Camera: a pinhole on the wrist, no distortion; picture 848 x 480 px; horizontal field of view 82.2 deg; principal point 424.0 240.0 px. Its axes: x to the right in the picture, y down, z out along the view. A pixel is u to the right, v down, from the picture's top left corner.
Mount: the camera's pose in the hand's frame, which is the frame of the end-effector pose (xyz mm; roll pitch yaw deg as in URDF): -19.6 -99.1 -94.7 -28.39 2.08 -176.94
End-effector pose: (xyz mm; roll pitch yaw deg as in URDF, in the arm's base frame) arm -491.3 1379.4 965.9 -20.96 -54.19 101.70
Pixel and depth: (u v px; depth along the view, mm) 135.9 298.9 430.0
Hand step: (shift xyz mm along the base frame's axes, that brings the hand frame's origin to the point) 246.5 -115.1 407.5
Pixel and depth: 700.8 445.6 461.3
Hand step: 481.9 -373.5 -1.3
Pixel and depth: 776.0 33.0 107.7
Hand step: 119.5 -84.2 -47.7
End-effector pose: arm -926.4 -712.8 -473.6 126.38 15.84 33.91
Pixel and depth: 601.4 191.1 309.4
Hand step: -165.3 -132.5 -244.5
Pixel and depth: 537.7 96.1 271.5
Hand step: -98.0 -125.1 -203.0
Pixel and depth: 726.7 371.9 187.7
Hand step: -216.9 -15.3 -172.7
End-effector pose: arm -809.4 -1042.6 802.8 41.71 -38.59 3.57
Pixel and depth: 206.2 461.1 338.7
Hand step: 230.1 -365.8 -35.5
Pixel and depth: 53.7 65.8 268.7
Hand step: 116.1 -221.1 155.4
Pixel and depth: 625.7 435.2 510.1
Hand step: -32.0 -566.7 -270.0
